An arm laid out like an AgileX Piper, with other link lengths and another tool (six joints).
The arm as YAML. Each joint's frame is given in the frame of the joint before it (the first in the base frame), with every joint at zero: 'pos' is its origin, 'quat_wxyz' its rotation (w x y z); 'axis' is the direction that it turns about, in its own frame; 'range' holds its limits. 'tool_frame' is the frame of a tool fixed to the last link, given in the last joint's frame.
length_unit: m
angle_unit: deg
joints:
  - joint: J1
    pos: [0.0, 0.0, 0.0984]
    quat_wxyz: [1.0, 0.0, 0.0, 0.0]
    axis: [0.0, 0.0, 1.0]
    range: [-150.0, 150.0]
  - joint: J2
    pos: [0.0, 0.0, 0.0]
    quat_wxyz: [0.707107, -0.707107, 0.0, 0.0]
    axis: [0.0, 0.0, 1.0]
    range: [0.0, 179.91]
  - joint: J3
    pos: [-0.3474, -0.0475, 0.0]
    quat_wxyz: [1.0, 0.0, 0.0, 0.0]
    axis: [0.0, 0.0, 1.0]
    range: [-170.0, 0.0]
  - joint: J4
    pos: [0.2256, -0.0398, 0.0]
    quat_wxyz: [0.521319, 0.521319, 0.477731, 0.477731]
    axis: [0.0, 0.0, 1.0]
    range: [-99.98, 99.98]
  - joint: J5
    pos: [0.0, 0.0, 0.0]
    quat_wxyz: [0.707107, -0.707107, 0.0, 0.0]
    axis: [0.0, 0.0, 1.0]
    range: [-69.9, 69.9]
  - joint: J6
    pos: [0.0, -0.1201, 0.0]
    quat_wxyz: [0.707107, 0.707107, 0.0, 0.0]
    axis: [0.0, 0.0, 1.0]
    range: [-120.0, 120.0]
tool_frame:
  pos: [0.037, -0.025, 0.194]
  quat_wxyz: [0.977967, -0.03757, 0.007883, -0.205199]
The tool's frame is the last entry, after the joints.
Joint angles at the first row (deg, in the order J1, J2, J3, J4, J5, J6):
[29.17 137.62 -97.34 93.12 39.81 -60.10]
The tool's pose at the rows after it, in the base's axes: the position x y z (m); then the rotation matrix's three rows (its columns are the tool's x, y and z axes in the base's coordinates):
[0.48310, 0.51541, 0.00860], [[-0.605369, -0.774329, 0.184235], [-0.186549, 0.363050, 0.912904], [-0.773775, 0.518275, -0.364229]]
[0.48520, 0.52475, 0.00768], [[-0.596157, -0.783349, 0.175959], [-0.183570, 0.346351, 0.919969], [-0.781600, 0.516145, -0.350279]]
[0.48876, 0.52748, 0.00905], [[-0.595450, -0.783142, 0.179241], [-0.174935, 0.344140, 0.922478], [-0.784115, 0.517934, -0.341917]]
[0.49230, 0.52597, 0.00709], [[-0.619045, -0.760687, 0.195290], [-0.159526, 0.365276, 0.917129], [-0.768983, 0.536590, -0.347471]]
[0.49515, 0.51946, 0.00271], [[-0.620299, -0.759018, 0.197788], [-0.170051, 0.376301, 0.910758], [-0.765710, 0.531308, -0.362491]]
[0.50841, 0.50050, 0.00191], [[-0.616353, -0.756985, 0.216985], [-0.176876, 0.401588, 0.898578], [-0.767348, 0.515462, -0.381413]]
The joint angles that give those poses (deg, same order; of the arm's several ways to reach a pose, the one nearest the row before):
[30.33 139.78 -100.10 93.72 39.81 -60.30]
[30.73 141.33 -102.55 93.78 40.29 -60.16]
[30.73 141.92 -103.71 93.91 40.34 -59.79]
[30.73 142.00 -103.83 93.84 39.35 -57.89]
[30.24 142.00 -103.83 92.40 39.16 -57.08]
[28.46 141.47 -103.83 89.91 39.04 -55.94]

